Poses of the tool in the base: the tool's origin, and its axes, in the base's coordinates. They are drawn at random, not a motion.
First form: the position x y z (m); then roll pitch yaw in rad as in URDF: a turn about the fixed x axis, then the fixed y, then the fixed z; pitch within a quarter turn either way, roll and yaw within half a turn.
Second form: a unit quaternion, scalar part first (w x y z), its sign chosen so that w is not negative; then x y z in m. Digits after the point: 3 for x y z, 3 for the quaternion.
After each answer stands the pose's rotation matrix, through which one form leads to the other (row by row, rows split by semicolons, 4 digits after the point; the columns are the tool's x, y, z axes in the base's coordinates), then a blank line. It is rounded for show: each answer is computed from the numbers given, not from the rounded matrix.
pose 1, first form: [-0.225, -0.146, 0.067, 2.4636, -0.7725, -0.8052]
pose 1, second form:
[0.423, 0.755, -0.458, 0.206, -0.225, -0.146, 0.067]
0.4963 -0.8649 -0.0755; -0.5163 -0.2241 -0.8265; 0.6979 0.4492 -0.5578

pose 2, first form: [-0.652, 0.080, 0.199, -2.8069, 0.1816, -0.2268]
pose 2, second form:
[0.175, -0.974, 0.126, 0.070, -0.652, 0.080, 0.199]
0.9584 -0.2702 -0.0924; -0.2212 -0.9070 0.3584; -0.1806 -0.3231 -0.9290

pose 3, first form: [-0.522, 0.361, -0.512, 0.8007, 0.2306, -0.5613]
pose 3, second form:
[0.867, 0.401, -0.005, -0.296, -0.522, 0.361, -0.512]
0.8242 0.5095 -0.2474; -0.5182 0.5020 -0.6924; -0.2286 0.6988 0.6778

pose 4, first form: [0.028, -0.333, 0.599, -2.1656, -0.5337, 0.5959]
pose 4, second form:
[0.501, -0.778, -0.368, -0.090, 0.028, -0.333, 0.599]
0.7125 0.6632 -0.2289; 0.4832 -0.2273 0.8455; 0.5087 -0.7131 -0.4824

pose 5, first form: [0.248, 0.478, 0.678, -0.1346, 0.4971, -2.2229]
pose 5, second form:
[0.444, 0.191, 0.167, -0.859, 0.248, 0.478, 0.678]
-0.5334 0.8265 -0.1801; -0.6986 -0.5505 -0.4570; -0.4769 -0.1180 0.8710

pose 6, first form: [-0.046, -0.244, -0.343, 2.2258, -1.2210, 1.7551]
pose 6, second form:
[0.164, -0.665, -0.403, -0.607, -0.046, -0.244, -0.343]
-0.0628 0.7354 0.6747; 0.3369 -0.6208 0.7079; 0.9394 0.2718 -0.2088

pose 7, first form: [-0.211, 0.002, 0.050, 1.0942, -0.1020, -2.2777]
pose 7, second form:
[0.381, 0.178, -0.490, -0.763, -0.211, 0.002, 0.050]
-0.6461 0.4076 -0.6453; -0.7564 -0.2292 0.6126; 0.1018 0.8839 0.4564

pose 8, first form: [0.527, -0.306, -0.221, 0.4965, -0.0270, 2.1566]
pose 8, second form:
[0.455, 0.128, 0.210, 0.856, 0.527, -0.306, -0.221]
-0.5527 -0.7255 0.4101; 0.8330 -0.4968 0.2436; 0.0270 0.4762 0.8789

